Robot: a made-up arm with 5 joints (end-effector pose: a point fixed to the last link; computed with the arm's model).
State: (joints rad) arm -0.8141 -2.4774 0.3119 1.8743 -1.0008
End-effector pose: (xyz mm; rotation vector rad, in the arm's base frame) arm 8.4 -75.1 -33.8 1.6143 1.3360 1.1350
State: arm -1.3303 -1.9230 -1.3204 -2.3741 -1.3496
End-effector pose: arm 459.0 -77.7 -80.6 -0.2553 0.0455 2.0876
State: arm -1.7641 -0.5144 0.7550 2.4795 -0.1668
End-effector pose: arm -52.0 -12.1 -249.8 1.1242 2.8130 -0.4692
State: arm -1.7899 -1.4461 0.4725 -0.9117 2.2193
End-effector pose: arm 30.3 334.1 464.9 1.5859 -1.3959 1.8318
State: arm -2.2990 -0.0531 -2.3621 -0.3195 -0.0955
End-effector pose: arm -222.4 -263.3 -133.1 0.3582 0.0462 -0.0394
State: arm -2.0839 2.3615 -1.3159 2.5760 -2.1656
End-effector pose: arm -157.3 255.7 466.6 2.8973 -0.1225 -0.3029
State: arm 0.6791 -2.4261 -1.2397 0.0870 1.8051
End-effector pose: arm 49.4 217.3 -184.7 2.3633 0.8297 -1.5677
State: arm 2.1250 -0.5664 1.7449 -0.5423 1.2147
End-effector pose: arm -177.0 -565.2 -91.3 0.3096 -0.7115 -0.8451
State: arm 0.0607 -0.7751 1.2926 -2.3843 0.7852
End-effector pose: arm 264.6 -327.5 -411.0 1.1861 0.7218 -0.5439
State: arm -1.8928 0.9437 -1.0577 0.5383 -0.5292
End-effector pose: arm -21.5 -73.0 30.4 -0.6537 1.2047 0.9127
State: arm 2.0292 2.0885 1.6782 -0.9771 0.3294
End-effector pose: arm -38.0 -563.1 170.3 0.1760 -2.1446 0.7654
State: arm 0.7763 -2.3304 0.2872 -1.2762 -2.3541
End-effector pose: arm 107.7 97.1 519.2 0.5339 2.6333 -1.6049
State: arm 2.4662 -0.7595 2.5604 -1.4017 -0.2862
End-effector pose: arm -305.3 -190.0 -437.0 2.0331 0.6489 0.0293
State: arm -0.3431 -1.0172 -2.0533 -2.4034 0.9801
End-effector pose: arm 138.7 -353.8 -381.4 -1.5410 2.6440 0.1781
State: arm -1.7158 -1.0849 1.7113 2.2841 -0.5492
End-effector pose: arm 114.2 36.1 -2.6 0.5203 2.3556 -0.8266
